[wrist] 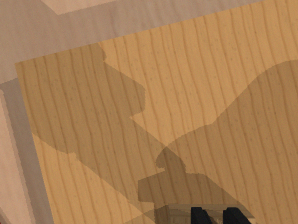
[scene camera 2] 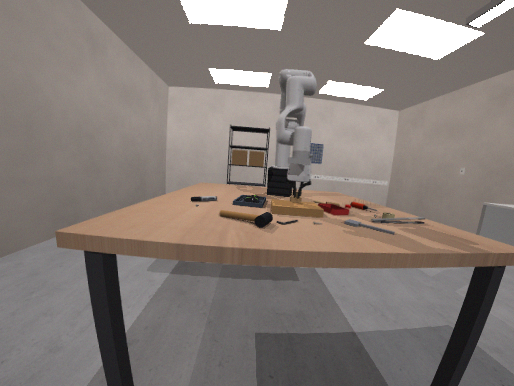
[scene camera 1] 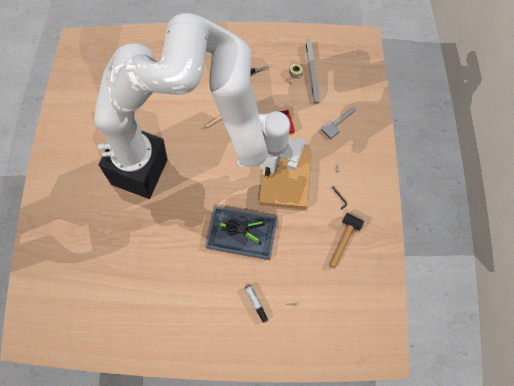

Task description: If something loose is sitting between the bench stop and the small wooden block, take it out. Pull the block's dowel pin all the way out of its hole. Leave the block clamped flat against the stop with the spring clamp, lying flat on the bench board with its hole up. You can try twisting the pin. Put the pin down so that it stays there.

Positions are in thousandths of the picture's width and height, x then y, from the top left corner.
In view: a dark grey tray (scene camera 1: 423, 620).
The wrist view does not show the dark grey tray: it is out of frame.
